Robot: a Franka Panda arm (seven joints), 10 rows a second.
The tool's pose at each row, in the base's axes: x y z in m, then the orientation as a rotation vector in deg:
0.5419 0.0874 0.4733 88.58 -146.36 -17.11
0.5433 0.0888 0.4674 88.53 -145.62 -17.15
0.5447 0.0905 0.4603 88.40 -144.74 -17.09
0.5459 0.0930 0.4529 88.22 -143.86 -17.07
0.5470 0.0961 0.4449 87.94 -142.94 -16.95
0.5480 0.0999 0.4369 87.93 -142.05 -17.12
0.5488 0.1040 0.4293 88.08 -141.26 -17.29
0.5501 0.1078 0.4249 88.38 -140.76 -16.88
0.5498 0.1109 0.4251 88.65 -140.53 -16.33
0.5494 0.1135 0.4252 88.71 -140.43 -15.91
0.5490 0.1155 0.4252 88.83 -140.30 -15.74
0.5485 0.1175 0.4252 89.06 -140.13 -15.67
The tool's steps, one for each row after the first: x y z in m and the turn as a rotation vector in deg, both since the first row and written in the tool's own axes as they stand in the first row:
-0.0020 -0.0020 0.0055 -0.39 0.55 -0.17
-0.0043 -0.0041 0.0123 -0.83 1.27 -0.31
-0.0072 -0.0058 0.0194 -1.30 1.99 -0.44
-0.0106 -0.0073 0.0273 -1.76 2.81 -0.51
-0.0145 -0.0084 0.0352 -2.29 3.40 -0.75
-0.0187 -0.0090 0.0428 -2.71 3.85 -1.07
-0.0227 -0.0095 0.0471 -2.64 4.28 -1.37
-0.0253 -0.0078 0.0473 -2.38 4.59 -1.58
-0.0274 -0.0062 0.0475 -2.19 4.82 -1.62
-0.0290 -0.0050 0.0478 -2.12 4.95 -1.72
-0.0306 -0.0036 0.0481 -2.09 5.02 -1.91

